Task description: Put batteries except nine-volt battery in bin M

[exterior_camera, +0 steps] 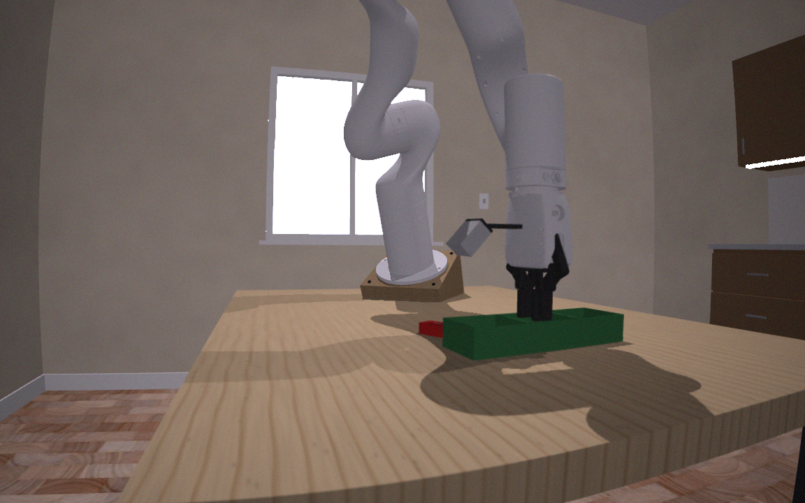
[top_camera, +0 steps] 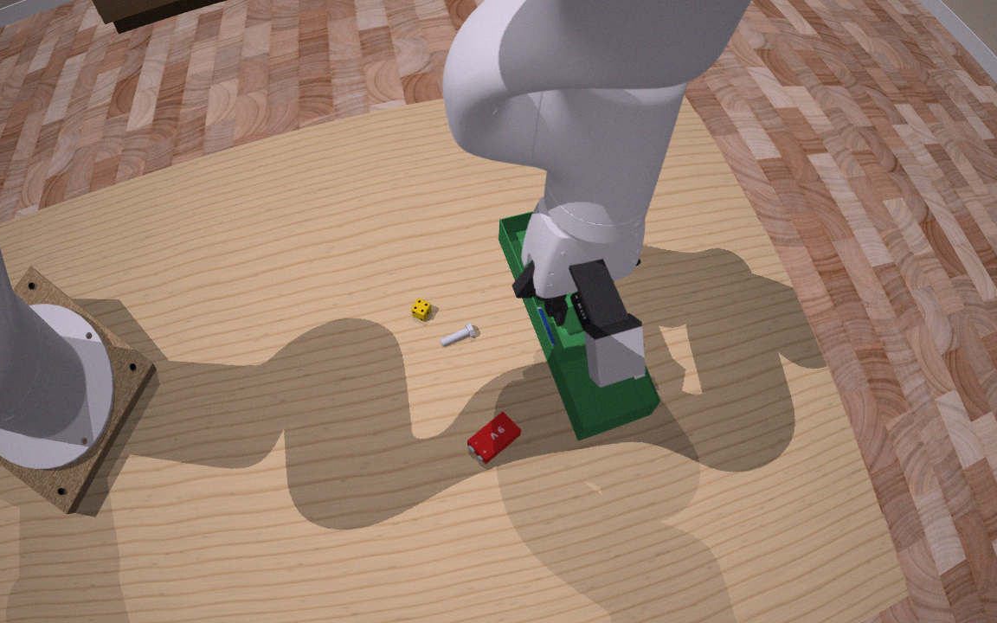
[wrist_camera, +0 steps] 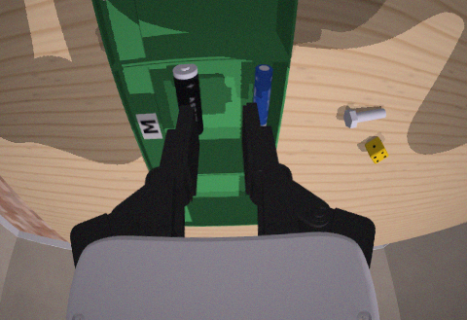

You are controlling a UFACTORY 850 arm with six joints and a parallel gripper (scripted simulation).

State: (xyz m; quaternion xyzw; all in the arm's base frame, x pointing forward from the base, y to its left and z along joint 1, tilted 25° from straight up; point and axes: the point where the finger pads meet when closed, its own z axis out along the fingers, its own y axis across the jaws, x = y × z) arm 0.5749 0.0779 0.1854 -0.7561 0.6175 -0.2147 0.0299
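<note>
My gripper is now 10 mm short of the green three-part bin and 40 mm above it. The rest, counted from my hand: white bolt: 110 mm behind, 50 mm below; then black battery: 20 mm ahead, 40 mm below; then blue battery: 30 mm behind, 40 mm below.
</note>
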